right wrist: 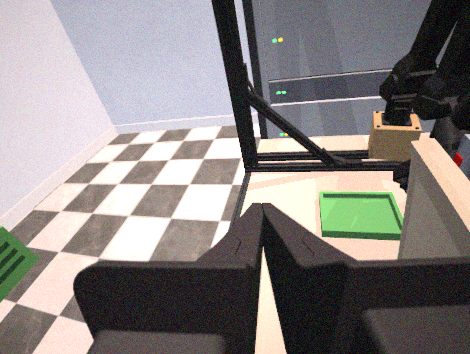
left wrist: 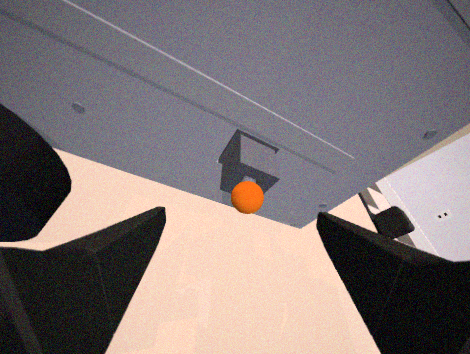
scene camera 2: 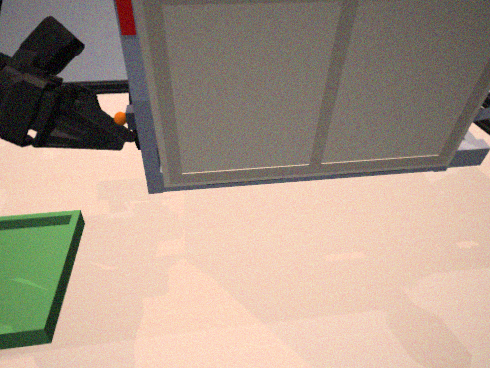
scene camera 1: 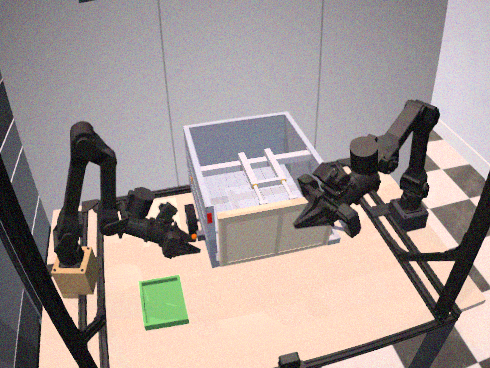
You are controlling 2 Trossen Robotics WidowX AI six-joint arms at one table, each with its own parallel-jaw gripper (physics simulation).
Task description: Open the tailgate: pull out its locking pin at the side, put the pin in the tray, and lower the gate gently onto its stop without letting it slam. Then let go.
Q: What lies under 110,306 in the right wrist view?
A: The right gripper.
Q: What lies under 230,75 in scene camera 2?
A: A beige tailgate.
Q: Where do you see a grey truck bed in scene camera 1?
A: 225,159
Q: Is the right gripper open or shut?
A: Shut.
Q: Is the left gripper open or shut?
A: Open.
